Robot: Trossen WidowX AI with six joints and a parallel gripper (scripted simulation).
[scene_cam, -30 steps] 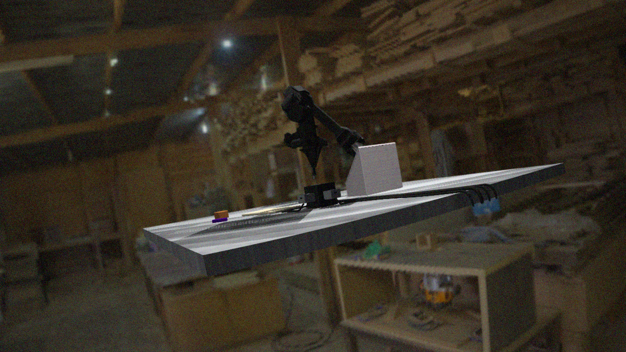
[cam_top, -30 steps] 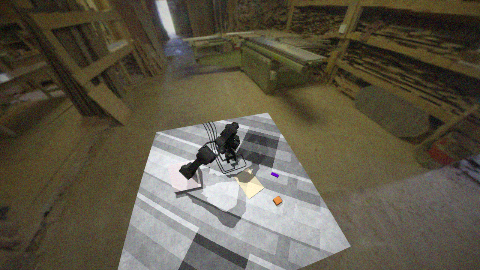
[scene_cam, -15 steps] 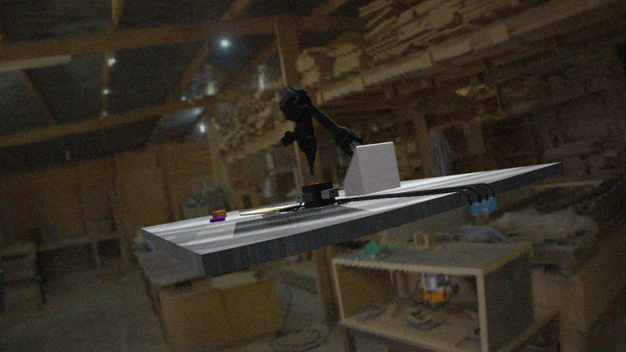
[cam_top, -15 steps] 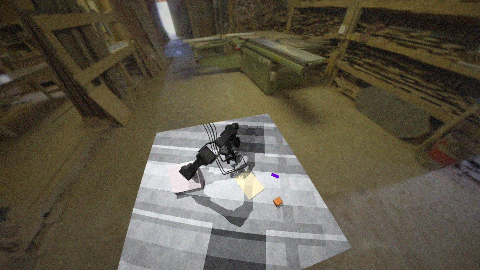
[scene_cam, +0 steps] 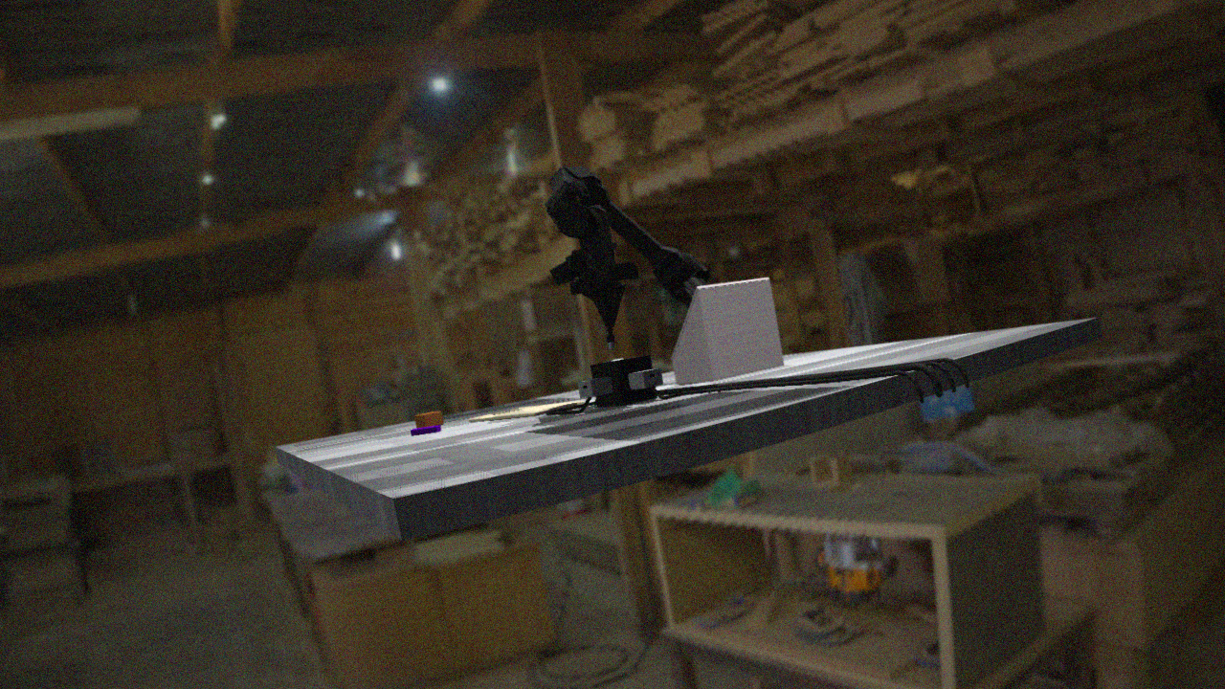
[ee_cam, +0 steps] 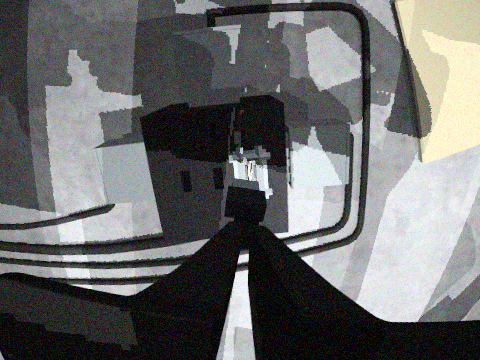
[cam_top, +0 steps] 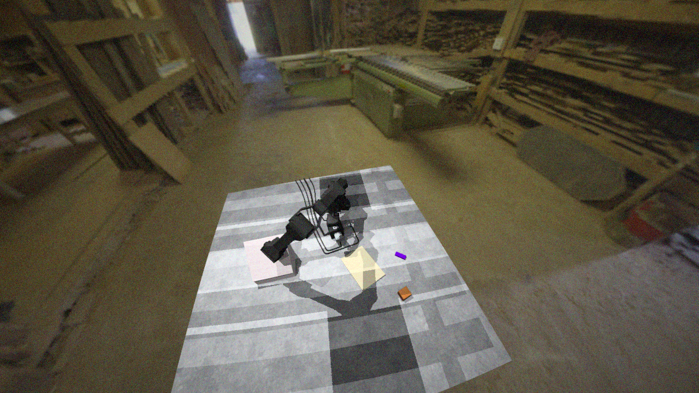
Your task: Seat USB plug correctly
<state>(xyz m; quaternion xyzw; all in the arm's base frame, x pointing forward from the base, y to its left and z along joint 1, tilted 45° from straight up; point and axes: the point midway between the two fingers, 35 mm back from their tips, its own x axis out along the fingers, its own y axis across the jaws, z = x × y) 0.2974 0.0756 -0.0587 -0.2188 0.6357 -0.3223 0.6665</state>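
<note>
The USB plug lies 20 mm below my gripper tip. From my gripper tip the other things lie so: cream sheet 90 mm ahead, 230 mm to the right, 130 mm below; then purple piece 300 mm ahead, 230 mm to the right, 130 mm below; then orange block 230 mm ahead, 410 mm to the right, 120 mm below.
</note>
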